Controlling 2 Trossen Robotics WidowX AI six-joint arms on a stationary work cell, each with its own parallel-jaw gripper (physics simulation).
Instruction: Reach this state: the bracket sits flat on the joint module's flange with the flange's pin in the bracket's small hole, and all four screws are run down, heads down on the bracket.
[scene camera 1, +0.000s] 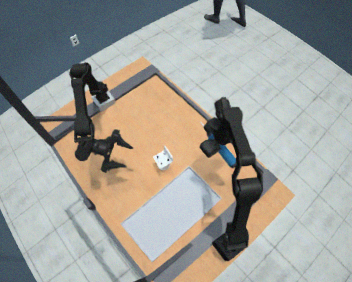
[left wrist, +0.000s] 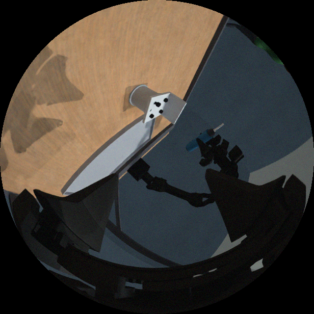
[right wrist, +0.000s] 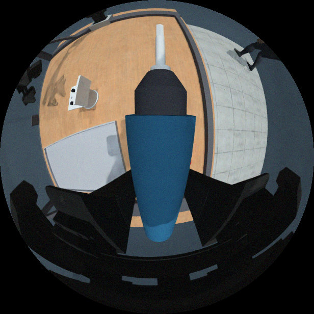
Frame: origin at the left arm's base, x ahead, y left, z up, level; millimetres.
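Seen in the pictures: left gripper, fingertip midpoint: (scene camera 1: 129, 157); right gripper, fingertip midpoint: (scene camera 1: 218, 147); left arm's base, link origin: (scene camera 1: 102, 97); right arm's base, link origin: (scene camera 1: 231, 243).
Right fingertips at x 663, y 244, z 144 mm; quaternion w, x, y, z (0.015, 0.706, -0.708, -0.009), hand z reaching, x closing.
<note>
Pixels of each thing's top centre, then the offset from my right fingertips to it.
- blue screwdriver, top centre: (scene camera 1: 218, 140) dz +48, dx -9, dy +1 mm
- flat grey tray, top centre: (scene camera 1: 171, 211) dz -171, dx +67, dy -301 mm
The white L-shaped bracket (scene camera 1: 162, 159) (left wrist: 172, 107) (right wrist: 84, 87) sits on top of the upright grey joint module (left wrist: 142, 96) (right wrist: 93, 100), one leg standing up. Several black spots show on its flat leg; whether they are screw heads or holes, and whether the pin is in its hole, I cannot tell. My left gripper (scene camera 1: 128, 156) is open and empty, left of the bracket in the scene view. My right gripper (scene camera 1: 216, 140) (right wrist: 157, 171) is shut on the blue screwdriver (scene camera 1: 227, 156) (left wrist: 197, 142) (right wrist: 160, 150) and holds it above the table, right of the bracket, its pale shaft pointing away from the wrist.
A flat grey tray (scene camera 1: 170, 215) (left wrist: 112, 155) (right wrist: 82, 155) lies below the joint module in the scene view. A bit of something red (right wrist: 191, 161) shows behind the screwdriver. Dark rails (scene camera 1: 182, 95) edge the wooden table. A person's legs (scene camera 1: 240, 10) show beyond the table.
</note>
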